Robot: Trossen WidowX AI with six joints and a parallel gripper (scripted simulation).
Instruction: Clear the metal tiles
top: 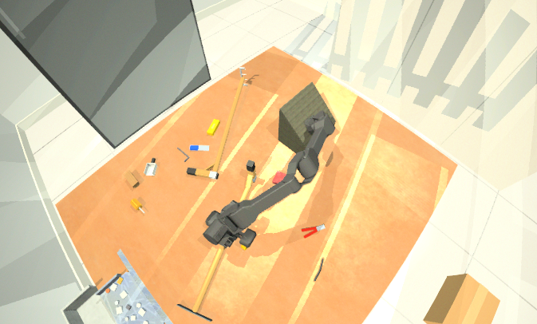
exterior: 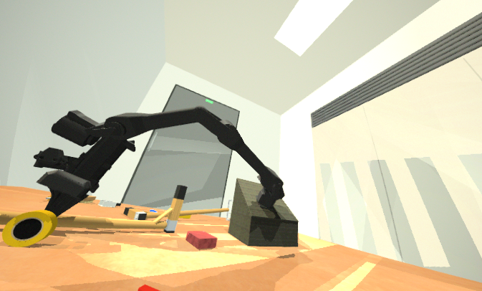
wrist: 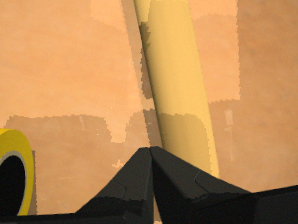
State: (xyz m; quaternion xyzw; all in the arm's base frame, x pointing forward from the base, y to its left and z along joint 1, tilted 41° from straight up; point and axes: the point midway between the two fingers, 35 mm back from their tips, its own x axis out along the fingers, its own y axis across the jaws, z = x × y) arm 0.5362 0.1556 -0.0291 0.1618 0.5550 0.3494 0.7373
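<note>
Now: the long scraper 20 mm ahead of my gripper tip, 10 mm to the right of it and 50 mm above it. Also, from my gripper tip: red clip 260 mm behind, 200 mm to the left, 10 mm below; red block 320 mm behind, 40 mm to the right; yellow tape roll 30 mm behind, 60 mm to the left, 10 mm above.
</note>
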